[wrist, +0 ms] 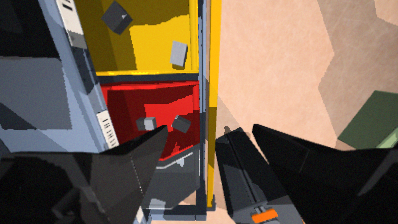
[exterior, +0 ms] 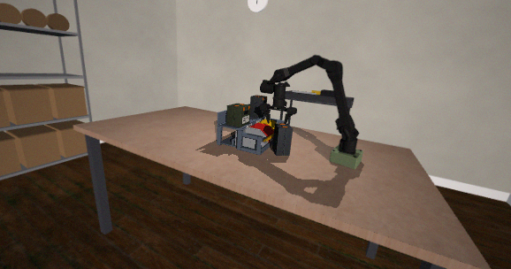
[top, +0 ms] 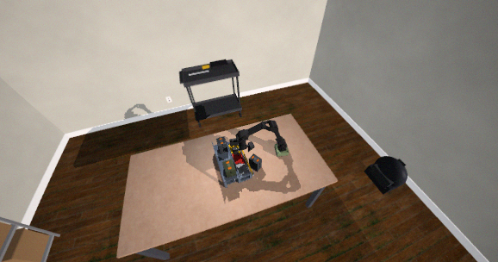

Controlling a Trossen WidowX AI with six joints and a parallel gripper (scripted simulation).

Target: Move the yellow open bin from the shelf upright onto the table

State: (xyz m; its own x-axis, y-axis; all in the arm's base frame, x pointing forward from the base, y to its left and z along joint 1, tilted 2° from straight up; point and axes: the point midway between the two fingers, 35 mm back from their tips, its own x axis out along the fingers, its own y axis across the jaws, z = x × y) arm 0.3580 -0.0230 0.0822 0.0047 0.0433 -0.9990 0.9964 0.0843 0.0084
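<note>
Now: the yellow bar 1 cm behind my hand, 1 cm to the left of it and 7 cm below it. Also, from my hand: yellow open bin (9 cm ahead, 10 cm to the right, 9 cm below); red bin (8 cm ahead, 2 cm to the left, 9 cm below); black box (8 cm behind, 10 cm to the left, 7 cm below).
</note>
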